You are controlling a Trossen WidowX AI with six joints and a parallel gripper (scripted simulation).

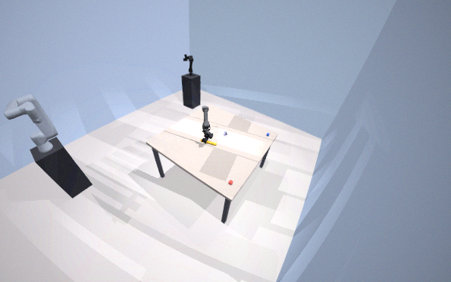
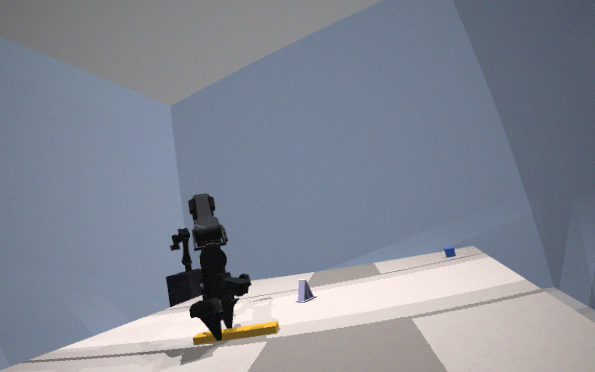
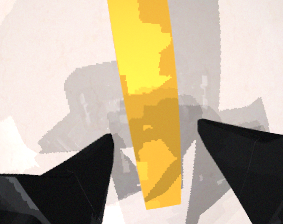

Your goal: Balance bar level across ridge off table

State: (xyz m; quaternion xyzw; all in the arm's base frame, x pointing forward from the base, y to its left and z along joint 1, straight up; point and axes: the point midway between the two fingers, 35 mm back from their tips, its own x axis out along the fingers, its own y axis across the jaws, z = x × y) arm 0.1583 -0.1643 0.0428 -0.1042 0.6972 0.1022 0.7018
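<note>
Now: gripper tip 3 cm short of the yellow bar and 1 cm to the right of it. Also, from my gripper tip: small red cube 58 cm ahead, 34 cm to the right, 1 cm above; small blue cube 58 cm ahead, 66 cm to the left, 1 cm above.
</note>
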